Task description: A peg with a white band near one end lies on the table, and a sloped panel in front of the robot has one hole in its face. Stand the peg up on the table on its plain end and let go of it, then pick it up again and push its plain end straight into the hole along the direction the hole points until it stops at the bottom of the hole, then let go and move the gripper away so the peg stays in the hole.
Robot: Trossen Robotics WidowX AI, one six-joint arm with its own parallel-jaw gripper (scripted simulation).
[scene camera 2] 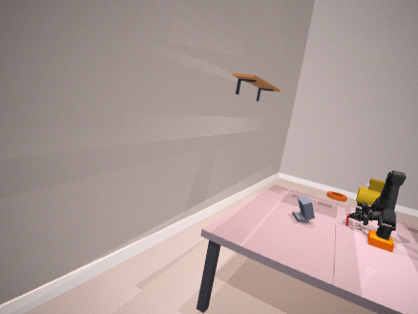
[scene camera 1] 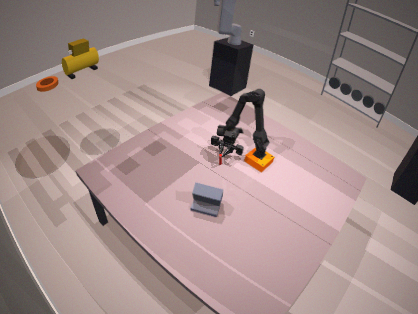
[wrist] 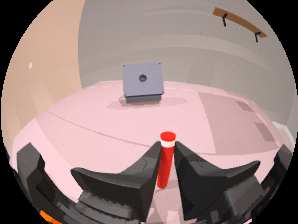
My gripper (wrist: 167, 145) holds a red peg.
